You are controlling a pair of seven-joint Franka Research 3 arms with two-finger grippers.
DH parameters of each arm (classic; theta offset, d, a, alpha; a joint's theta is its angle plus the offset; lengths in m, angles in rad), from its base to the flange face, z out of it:
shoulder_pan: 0 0.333 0 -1.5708
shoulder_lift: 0 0 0 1.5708
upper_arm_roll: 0 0.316 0.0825 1.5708
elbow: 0 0 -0.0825 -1.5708
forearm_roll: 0 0.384 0 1.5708
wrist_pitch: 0 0 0.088 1.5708
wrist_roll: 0 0.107 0 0
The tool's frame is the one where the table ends.
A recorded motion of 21 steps. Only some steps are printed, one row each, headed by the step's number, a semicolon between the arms.
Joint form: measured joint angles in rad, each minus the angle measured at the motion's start. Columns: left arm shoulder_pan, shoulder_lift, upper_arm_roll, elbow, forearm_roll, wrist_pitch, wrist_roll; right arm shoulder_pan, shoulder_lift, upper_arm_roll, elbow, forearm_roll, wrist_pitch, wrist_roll.
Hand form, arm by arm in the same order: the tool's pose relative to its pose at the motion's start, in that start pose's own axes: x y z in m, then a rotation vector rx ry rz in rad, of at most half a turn. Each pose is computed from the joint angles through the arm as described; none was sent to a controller.
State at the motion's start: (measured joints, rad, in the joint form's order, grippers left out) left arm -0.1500 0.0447 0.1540 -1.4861 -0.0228 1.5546 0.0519; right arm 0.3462 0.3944 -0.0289 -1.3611 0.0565 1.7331 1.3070
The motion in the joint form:
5: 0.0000 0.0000 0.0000 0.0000 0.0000 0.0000 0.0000; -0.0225 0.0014 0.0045 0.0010 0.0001 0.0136 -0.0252
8: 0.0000 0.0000 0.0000 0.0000 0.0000 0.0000 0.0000; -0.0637 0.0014 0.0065 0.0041 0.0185 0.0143 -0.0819
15: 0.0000 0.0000 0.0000 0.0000 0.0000 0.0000 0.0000; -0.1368 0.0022 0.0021 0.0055 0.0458 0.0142 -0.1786
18: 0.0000 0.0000 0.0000 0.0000 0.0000 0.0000 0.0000; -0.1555 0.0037 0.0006 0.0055 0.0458 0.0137 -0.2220
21: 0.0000 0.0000 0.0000 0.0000 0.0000 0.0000 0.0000; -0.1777 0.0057 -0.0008 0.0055 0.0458 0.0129 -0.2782
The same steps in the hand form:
5: 0.0000 0.0000 0.0000 0.0000 0.0000 0.0000; 0.0128 0.0015 -0.0013 0.0140 0.0018 -0.0069
8: 0.0000 0.0000 0.0000 0.0000 0.0000 0.0000; 0.0369 0.0081 -0.0040 0.0256 -0.0145 -0.0214
15: 0.0000 0.0000 0.0000 0.0000 0.0000 0.0000; 0.0838 0.0241 -0.0065 0.0413 -0.0356 -0.0366
18: 0.0000 0.0000 0.0000 0.0000 0.0000 0.0000; 0.0964 0.0290 -0.0060 0.0414 -0.0347 -0.0598
21: 0.0000 0.0000 0.0000 0.0000 0.0000 0.0000; 0.1111 0.0350 -0.0052 0.0412 -0.0340 -0.0924

